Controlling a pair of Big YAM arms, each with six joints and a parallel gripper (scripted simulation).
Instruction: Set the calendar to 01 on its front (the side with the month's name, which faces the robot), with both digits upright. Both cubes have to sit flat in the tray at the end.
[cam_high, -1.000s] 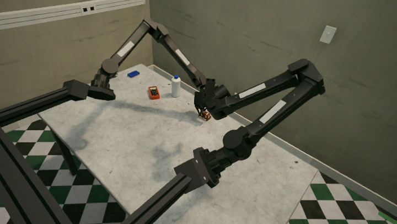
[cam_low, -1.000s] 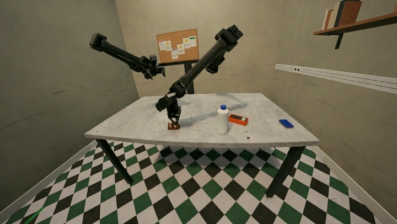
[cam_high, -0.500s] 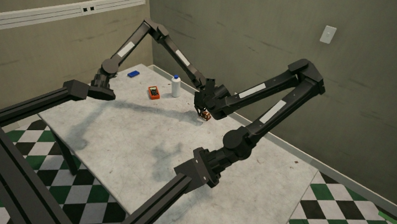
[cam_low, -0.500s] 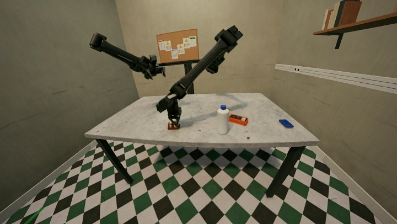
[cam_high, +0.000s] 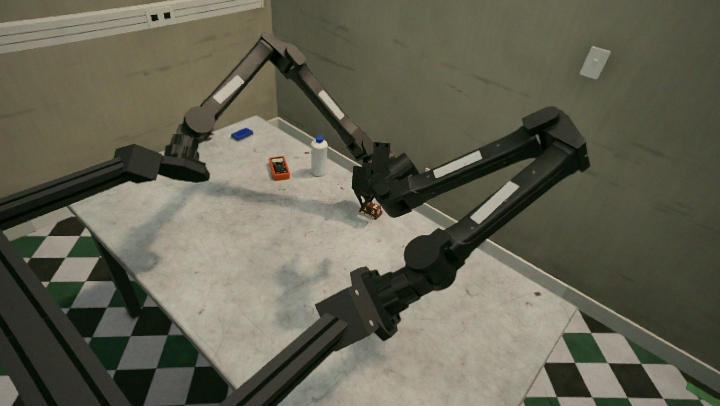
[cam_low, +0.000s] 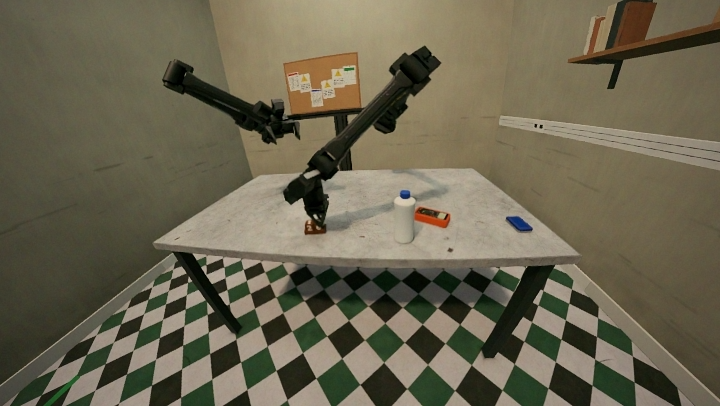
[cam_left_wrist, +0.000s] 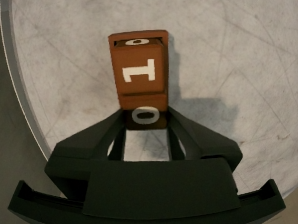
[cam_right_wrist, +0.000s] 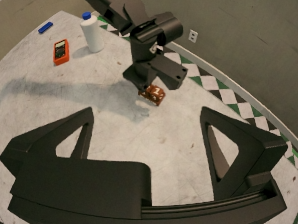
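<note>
Right now my left hand is 3 cm to the left of the brown tray and 3 cm above it. Round my left hand: blue block 2 cm ahead, 73 cm to the left, 2 cm below; white bottle 6 cm ahead, 29 cm to the left, 5 cm above.
</note>
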